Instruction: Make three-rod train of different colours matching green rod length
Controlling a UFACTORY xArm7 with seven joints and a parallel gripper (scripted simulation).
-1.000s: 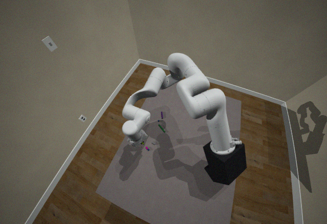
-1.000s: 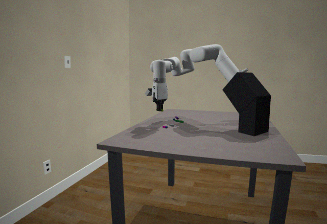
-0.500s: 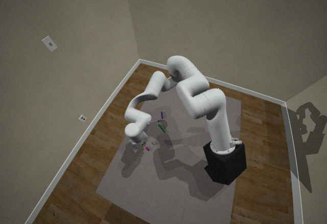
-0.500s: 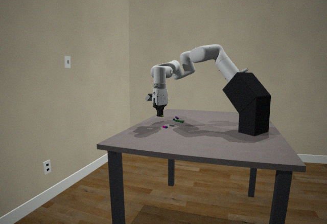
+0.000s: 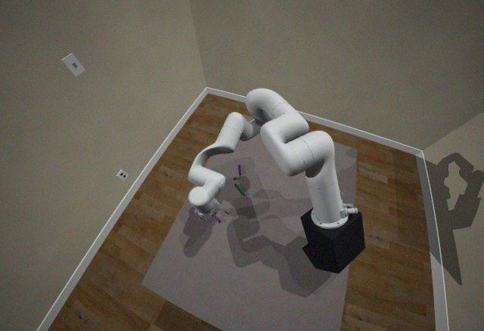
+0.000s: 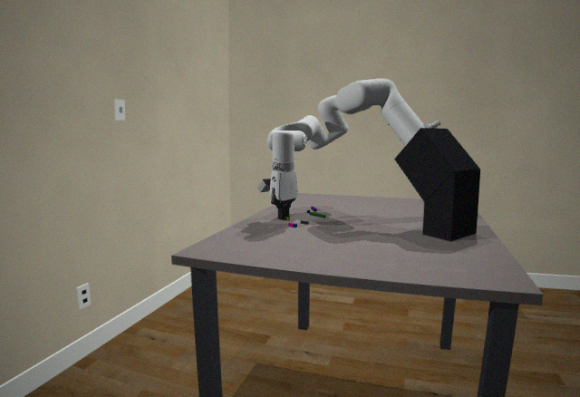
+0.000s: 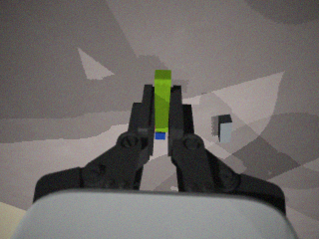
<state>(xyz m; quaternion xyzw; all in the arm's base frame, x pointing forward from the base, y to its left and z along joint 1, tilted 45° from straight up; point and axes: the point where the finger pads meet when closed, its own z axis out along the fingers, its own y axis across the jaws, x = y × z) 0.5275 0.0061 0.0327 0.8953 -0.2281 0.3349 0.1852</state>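
Right now the magenta rod is 3 cm behind my hand, 2 cm to the left of it and 3 cm below it. The rest, counted from my hand: grey rod (7 cm behind, 2 cm to the right, 3 cm below); green rod (12 cm behind, 14 cm to the right, 3 cm below); lime rod (2 cm below).
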